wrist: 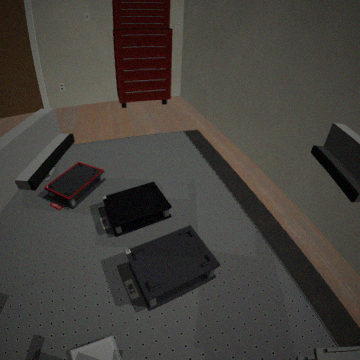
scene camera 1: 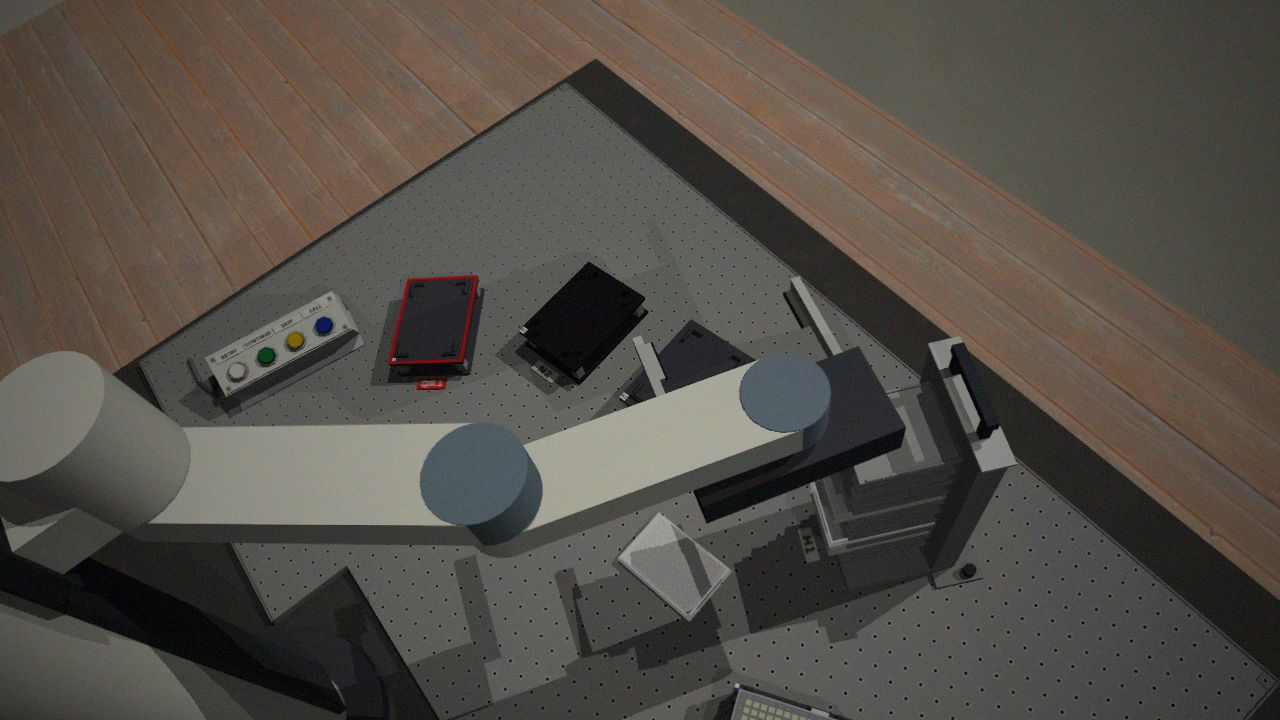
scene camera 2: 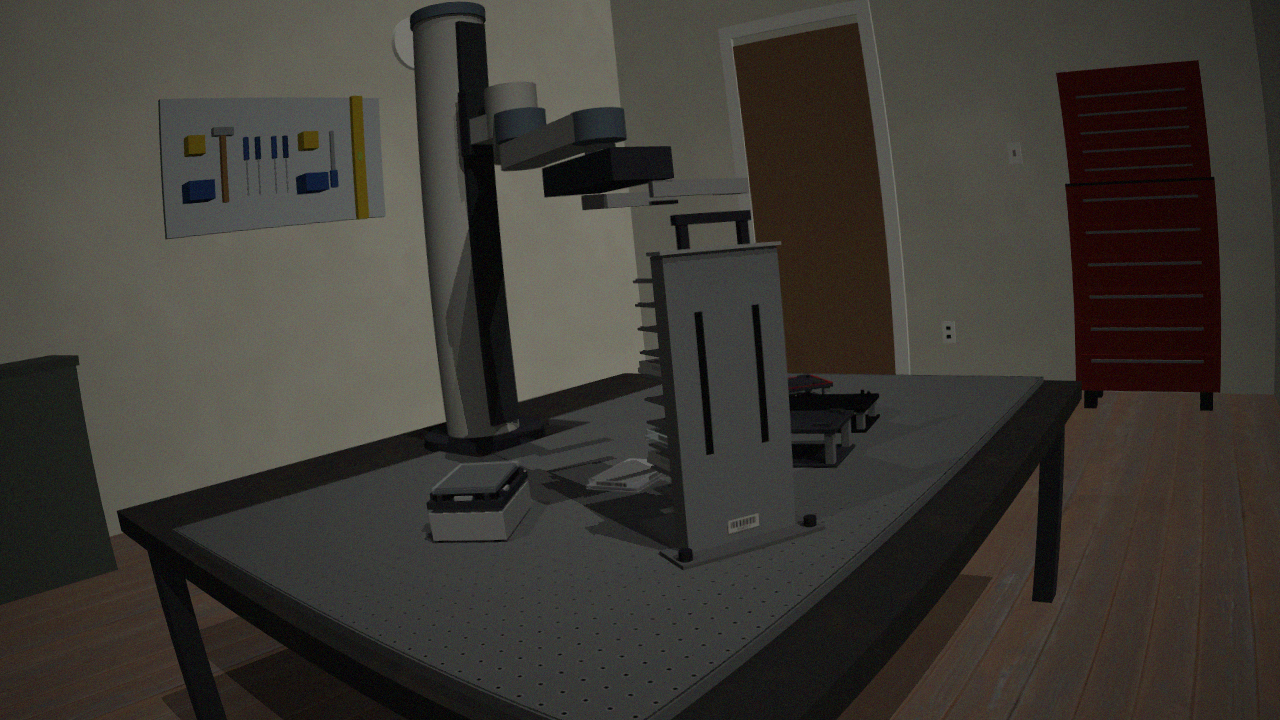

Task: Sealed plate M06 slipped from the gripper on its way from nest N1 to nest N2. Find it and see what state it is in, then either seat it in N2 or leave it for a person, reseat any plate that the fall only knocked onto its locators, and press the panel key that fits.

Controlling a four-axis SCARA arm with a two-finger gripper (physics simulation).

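Frame: origin at the arm's base, x back, y left, z down, level; millimetres.
Seen in the pictures: gripper, fingertip midpoint: (wrist: 197, 125) (scene camera 1: 716, 312) (scene camera 2: 707, 191); arm's base, link origin: (scene camera 2: 484, 439).
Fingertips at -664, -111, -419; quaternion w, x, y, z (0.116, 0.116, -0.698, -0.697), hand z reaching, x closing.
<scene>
Pixels of each thing's top centre, then the offset from my fingertips to it, as dx, dy, dz. "*": a spot on its surface instead.
- Nest N1, top centre: (scene camera 1: 687, 376) (scene camera 2: 794, 415) (wrist: 171, 256) -31, +135, +341
- black nest N2, top centre: (scene camera 1: 580, 310) (scene camera 2: 828, 395) (wrist: 134, 198) +12, +343, +353
- red-rimmed nest, top centre: (scene camera 1: 432, 316) (scene camera 2: 785, 380) (wrist: 73, 176) +191, +505, +361
- key panel, top centre: (scene camera 1: 271, 331) +404, +635, +323
- low boxy device, surface spot: (scene camera 2: 474, 522) * +144, -357, +378
A pale, clear-looking plate (scene camera 1: 675, 565) (scene camera 2: 624, 476) (wrist: 97, 349) lies on the perforated table top, off every nest, beside the plate hotel; its label and seal cannot be read. Nest N1 (scene camera 1: 698, 347) (wrist: 172, 265) and the black nest N2 (scene camera 1: 583, 320) (wrist: 137, 206) show bare tops. The red-rimmed nest (scene camera 1: 435, 320) (wrist: 75, 180) beside N2 also looks bare. The key panel (scene camera 1: 281, 347) has white, green, yellow and blue keys. My gripper (scene camera 1: 733, 340) (wrist: 197, 125) is open and empty, high above the table by N1; the arm hides part of N1 in scene camera 1.
The tall plate hotel H1 (scene camera 1: 964, 510) (scene camera 2: 729, 402) stands right of the pale plate, with a handle on top; its shelves and contents are partly hidden. A low boxy device (scene camera 2: 474, 522) stands beyond the pale plate, cut off in scene camera 1. The arm's column (scene camera 2: 447, 232) rises behind.
</scene>
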